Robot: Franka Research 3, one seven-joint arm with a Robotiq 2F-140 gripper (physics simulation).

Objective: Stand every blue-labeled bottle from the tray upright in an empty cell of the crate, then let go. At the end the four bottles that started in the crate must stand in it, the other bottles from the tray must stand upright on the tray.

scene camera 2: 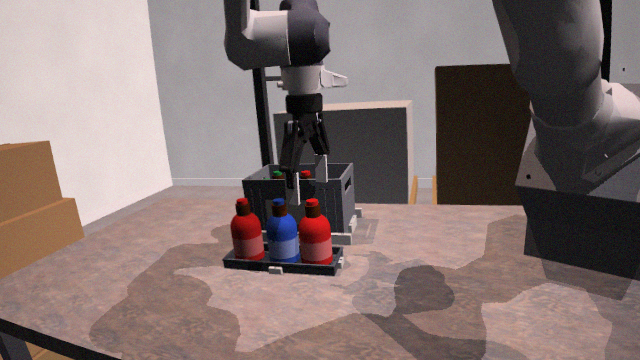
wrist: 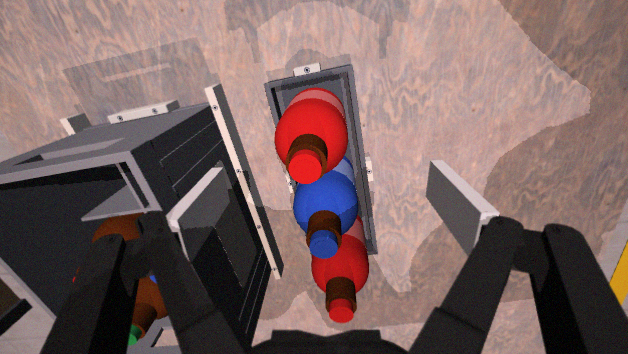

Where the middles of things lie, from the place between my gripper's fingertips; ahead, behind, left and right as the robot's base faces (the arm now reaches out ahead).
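Blue-labeled bottle (scene camera 2: 281,228), from my hand: 80 mm ahead, 10 mm to the right, 100 mm below. Grey crate (scene camera 2: 336,197), from my hand: 220 mm to the right, 110 mm ahead, 100 mm below. Brown bottle (wrist: 125,225), from my hand: 260 mm to the right, 120 mm ahead, 100 mm below. Tray (scene camera 2: 230,262), from my hand: 170 mm below, 80 mm ahead, 10 mm to the right.
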